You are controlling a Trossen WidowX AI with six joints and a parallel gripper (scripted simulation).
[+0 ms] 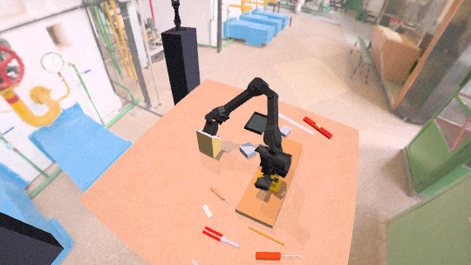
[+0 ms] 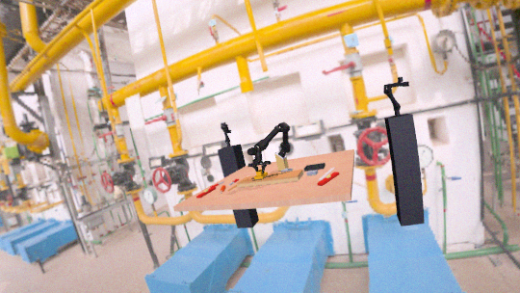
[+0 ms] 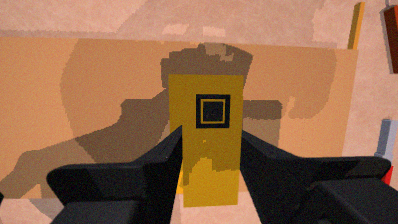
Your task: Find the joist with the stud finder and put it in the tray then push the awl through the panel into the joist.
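My gripper tip is now 23 cm to the left of the pencil, 7 cm short of it and 6 cm above it. Also, from my gripper tip: white block 23 cm to the right, 21 cm behind, 6 cm below; yellow stud finder 2 cm above, 1 cm ahead; awl 18 cm behind, 14 cm to the right, 6 cm below.
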